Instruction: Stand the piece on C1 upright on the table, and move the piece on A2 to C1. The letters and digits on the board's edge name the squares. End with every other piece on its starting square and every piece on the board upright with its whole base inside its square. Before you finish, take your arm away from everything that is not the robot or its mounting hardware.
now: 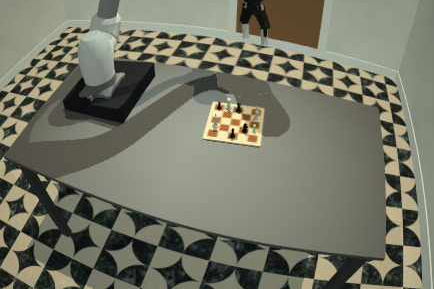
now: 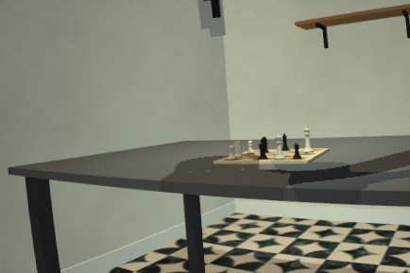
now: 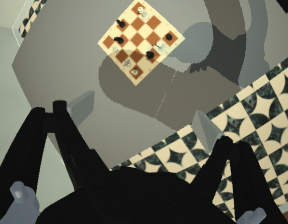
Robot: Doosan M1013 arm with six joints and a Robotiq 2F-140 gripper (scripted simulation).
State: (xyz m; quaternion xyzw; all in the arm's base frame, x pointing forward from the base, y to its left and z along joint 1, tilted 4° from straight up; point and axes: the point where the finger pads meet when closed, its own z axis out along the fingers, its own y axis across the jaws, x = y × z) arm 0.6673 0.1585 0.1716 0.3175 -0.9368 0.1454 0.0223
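My gripper is now 28 cm above the chessboard, 20 cm to the left of it and 3 cm past it.
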